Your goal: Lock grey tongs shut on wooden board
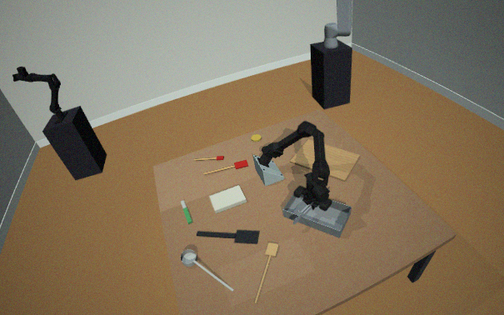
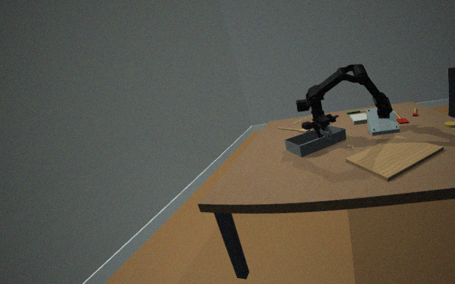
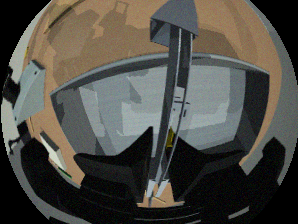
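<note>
The grey roasting tin lies 30 mm ahead of my gripper tip and 10 mm to the left of it. From my gripper tip the other things lie so: black spatula: 430 mm to the right, 30 mm below, 10 mm behind; then wooden board: 350 mm behind, 230 mm to the left, 20 mm below; then white block: 400 mm to the right, 250 mm behind, 20 mm below.
</note>
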